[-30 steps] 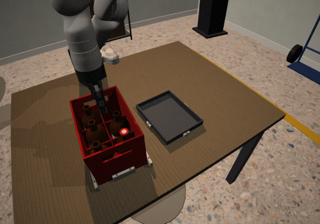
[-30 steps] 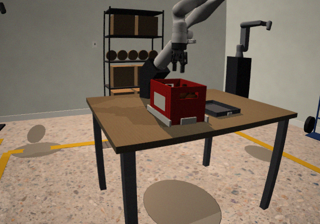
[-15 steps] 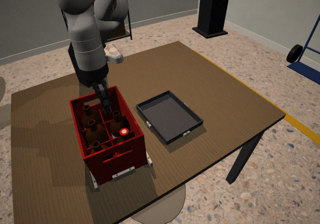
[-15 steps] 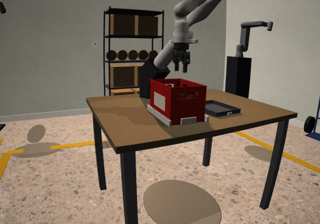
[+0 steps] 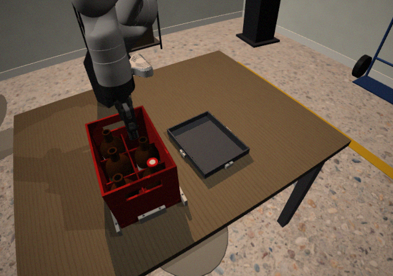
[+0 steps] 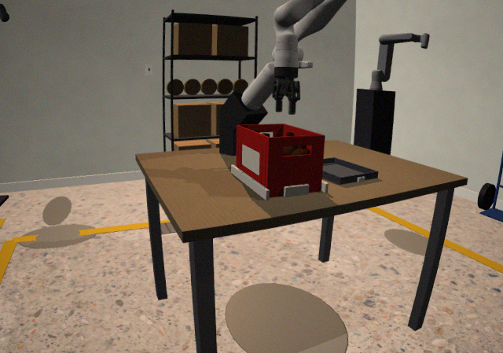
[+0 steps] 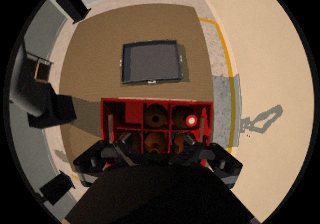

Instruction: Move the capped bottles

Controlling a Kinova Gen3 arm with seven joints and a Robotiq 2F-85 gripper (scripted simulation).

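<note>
Right now my hand is 8 cm short of the glass bottle, 3 cm to the right of it and 15 cm above it. From my hand the other things lie so: red crate: 2 cm to the right, 15 cm below; dark grey tray: 5 cm behind, 25 cm to the left, 22 cm below.
</note>
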